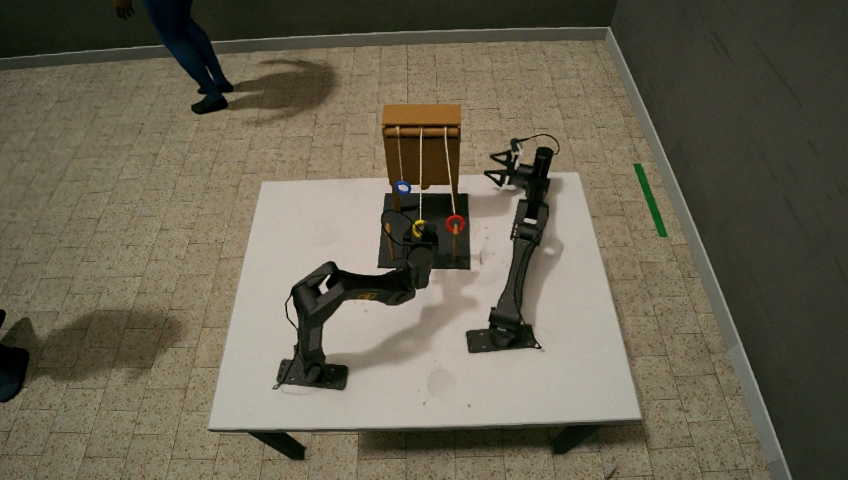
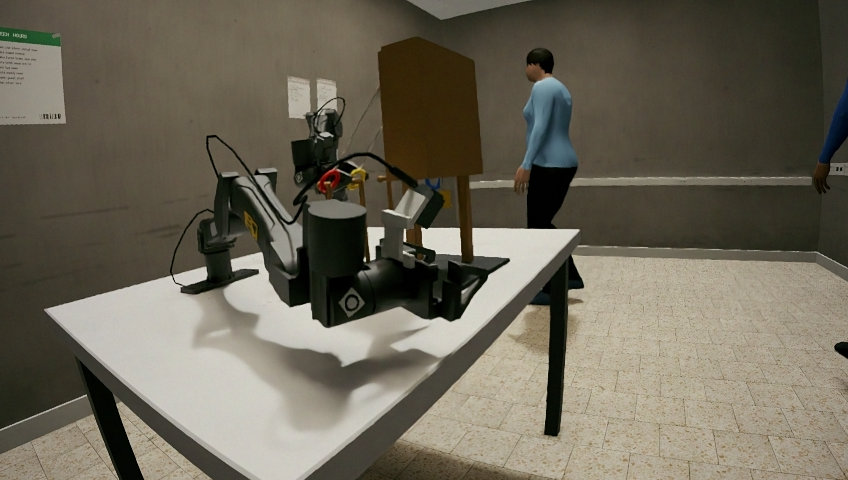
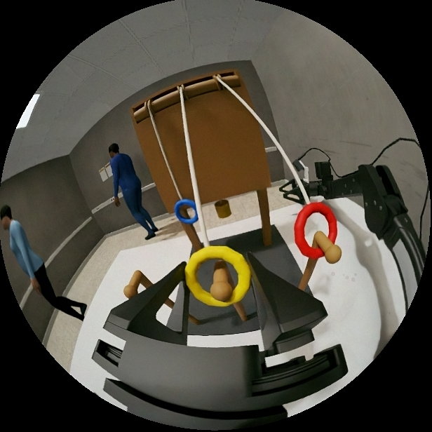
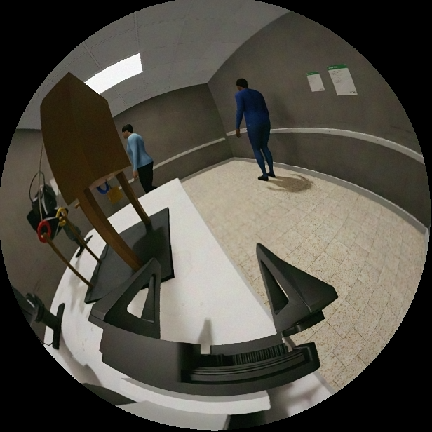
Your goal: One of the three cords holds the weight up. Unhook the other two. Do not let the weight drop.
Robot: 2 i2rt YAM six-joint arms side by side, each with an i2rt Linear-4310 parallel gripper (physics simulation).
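Places are measured from the left arm's base along level axes (x ahead, y left, z up), in millimetres.
Where they show: left gripper, fingertip midpoint: (image 1: 421, 224) (image 2: 360, 177); right gripper, fingertip midpoint: (image 1: 486, 164) (image 2: 459, 264); left arm's base at its link origin: (image 1: 312, 374); right arm's base at its link origin: (image 1: 500, 339) (image 2: 221, 282).
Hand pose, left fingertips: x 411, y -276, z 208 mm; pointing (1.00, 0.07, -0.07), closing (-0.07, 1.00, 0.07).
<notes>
Things, the pixels of their centre, and the offset from my left fingertips. "spot": a spot on its surface instead. Level surfaces: height alone.
- yellow ring at a spot on its surface: (image 2: 358, 179) spot: 2 mm back, 6 mm right, 4 mm down
- blue ring at the middle of its body: (image 2: 433, 178) (image 1: 402, 187) 145 mm ahead, 75 mm left, 13 mm down
- left peg at a spot on its surface: (image 1: 390, 242) spot: 12 mm back, 98 mm left, 91 mm down
- dark base at a spot on its surface: (image 1: 461, 205) spot: 235 mm ahead, 110 mm right, 198 mm down
- white table at its surface level: 208 mm down
My left gripper (image 1: 420, 230) (image 3: 216, 262) is shut on the yellow ring (image 2: 358, 178) (image 3: 194, 280), one finger at each side. The middle peg (image 3: 220, 289) still passes through this ring, its knob in front. The red ring (image 1: 455, 223) (image 2: 328, 180) (image 3: 299, 229) (image 4: 44, 232) hangs on the right peg (image 3: 330, 251). The blue ring (image 1: 402, 187) (image 3: 186, 211) hangs free on its cord, off the left peg (image 1: 390, 242) (image 3: 131, 291). The weight (image 3: 223, 209) (image 4: 115, 194) hangs below the board, off the base. My right gripper (image 1: 489, 165) (image 4: 203, 256) is open and empty, right of the stand.
The brown board (image 1: 423, 155) (image 2: 428, 113) (image 3: 210, 150) stands on two legs on a dark base (image 1: 461, 205) (image 4: 162, 235). Three cords run over its top bar (image 1: 410, 132). The right arm (image 1: 516, 267) stretches along the right of the white table (image 1: 333, 333). People stand beyond the table.
</notes>
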